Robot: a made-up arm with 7 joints.
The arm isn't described. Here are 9 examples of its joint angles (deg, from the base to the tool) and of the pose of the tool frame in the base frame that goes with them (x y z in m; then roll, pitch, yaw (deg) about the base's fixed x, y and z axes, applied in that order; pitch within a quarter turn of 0, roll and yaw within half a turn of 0).
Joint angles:
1: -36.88 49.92 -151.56 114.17 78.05 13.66 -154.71
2: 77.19 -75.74 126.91 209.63 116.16 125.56 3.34
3: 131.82 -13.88 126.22 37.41 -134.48 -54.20 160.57
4: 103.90 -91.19 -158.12 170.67 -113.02 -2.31 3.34
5: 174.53 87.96 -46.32 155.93 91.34 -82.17 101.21
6: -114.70 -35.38 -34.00 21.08 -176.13 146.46 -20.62
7: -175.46 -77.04 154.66 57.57 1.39 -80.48 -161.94
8: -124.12 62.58 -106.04 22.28 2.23 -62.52 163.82
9: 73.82 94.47 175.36 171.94 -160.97 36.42 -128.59
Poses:
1: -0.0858 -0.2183 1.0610 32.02 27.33 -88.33
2: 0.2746 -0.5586 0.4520 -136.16 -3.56 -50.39
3: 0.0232 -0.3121 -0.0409 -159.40 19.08 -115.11
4: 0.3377 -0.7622 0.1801 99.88 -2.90 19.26
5: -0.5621 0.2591 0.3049 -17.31 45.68 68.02
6: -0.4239 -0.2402 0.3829 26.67 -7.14 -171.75
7: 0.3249 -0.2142 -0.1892 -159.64 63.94 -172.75
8: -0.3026 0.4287 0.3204 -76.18 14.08 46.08
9: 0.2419 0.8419 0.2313 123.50 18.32 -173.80
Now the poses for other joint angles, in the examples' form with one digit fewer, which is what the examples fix.
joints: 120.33 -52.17 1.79 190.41 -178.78 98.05 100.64
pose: 0.394 -0.647 0.431 -161.3 6.0 -158.1
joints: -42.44 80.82 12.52 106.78 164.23 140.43 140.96
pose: 0.570 -0.333 -0.040 3.1 -11.9 114.9
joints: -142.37 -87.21 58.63 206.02 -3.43 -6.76 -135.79
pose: 0.287 0.690 0.044 -104.6 11.8 -27.2
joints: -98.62 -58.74 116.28 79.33 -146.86 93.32 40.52
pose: 0.715 0.279 0.210 -2.2 35.5 43.1
